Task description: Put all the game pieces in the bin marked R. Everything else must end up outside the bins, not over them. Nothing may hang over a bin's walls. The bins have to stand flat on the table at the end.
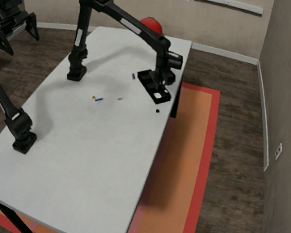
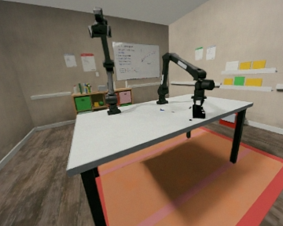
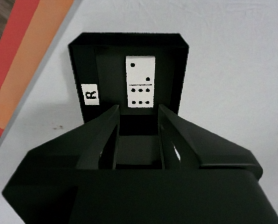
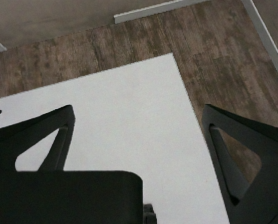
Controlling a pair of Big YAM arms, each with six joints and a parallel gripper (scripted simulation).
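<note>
My left hand is 60 mm above the white domino. The rest, counted from my left hand: black three-compartment bin strip: 50 mm behind, 70 mm to the left, 50 mm below; dark cylinder: 180 mm behind, 130 mm to the left, 60 mm below; black piece: 20 mm ahead, 100 mm to the right, 60 mm below.
</note>
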